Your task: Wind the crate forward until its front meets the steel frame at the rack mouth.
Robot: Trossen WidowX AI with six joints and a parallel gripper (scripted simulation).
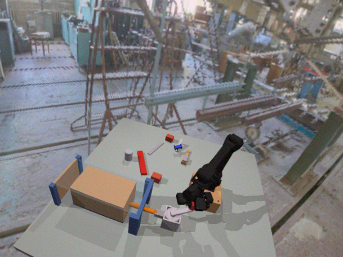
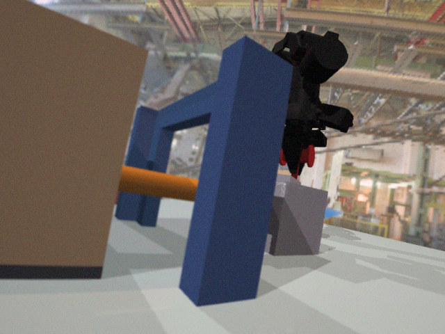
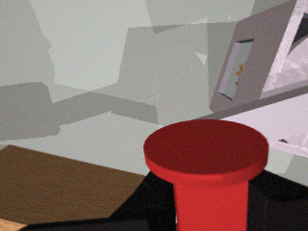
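Right now the winch handle with red knob is 3 cm ahead of my gripper tip, 2 cm to the left of it and 1 cm below it. Also, from my gripper tip: grey winch: 7 cm ahead, 5 cm to the left, 8 cm below; blue steel frame: 24 cm ahead, 7 cm to the left, 1 cm below; red bar: 40 cm ahead, 31 cm to the right, 11 cm below.
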